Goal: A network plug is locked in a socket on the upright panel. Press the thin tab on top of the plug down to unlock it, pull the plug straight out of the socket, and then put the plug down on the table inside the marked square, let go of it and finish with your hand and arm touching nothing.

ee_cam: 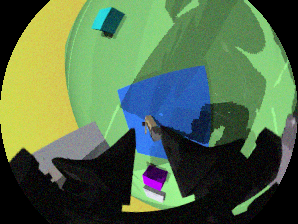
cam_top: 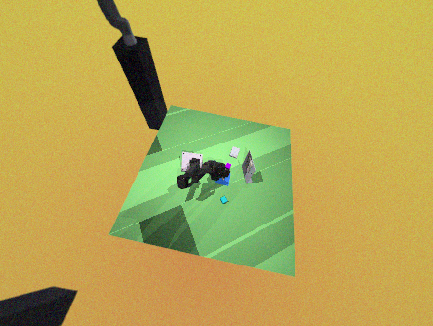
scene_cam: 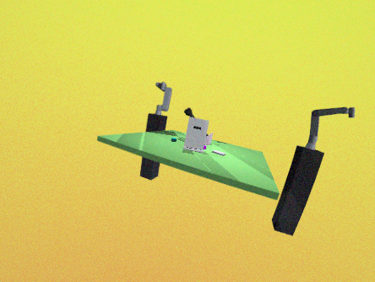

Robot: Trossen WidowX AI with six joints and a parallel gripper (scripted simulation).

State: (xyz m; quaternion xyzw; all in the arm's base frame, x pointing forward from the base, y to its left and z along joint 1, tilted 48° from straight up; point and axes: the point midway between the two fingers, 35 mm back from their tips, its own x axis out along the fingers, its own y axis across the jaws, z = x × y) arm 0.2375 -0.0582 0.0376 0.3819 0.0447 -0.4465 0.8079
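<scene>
Now: gripper tip 120 mm to the right of the purple cube and 20 mm short of it. Also, from my gripper tip: grey upright panel: 180 mm ahead, 100 mm above, 70 mm to the left; then grey square patch: 280 mm to the left, 70 mm ahead, 10 mm below; then cyan cube: 180 mm to the right, 30 mm ahead.
</scene>
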